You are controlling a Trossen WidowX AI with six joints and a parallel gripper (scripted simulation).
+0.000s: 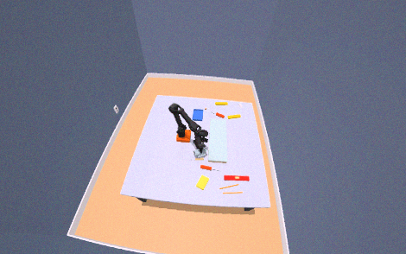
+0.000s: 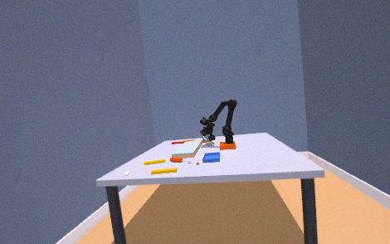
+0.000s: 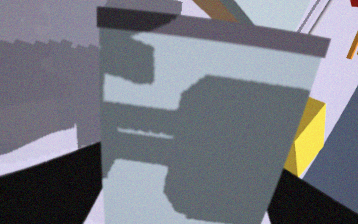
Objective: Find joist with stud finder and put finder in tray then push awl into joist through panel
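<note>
Right now my gripper tip is 40 mm past the awl, 50 mm to the left of it and 60 mm above it. From my gripper tip the other things lie so: red level 330 mm ahead, 250 mm to the right, 50 mm below; then stud finder 10 mm behind, 20 mm to the right, 20 mm below; then yellow block 20 mm ahead, 280 mm to the right, 50 mm below.
</note>
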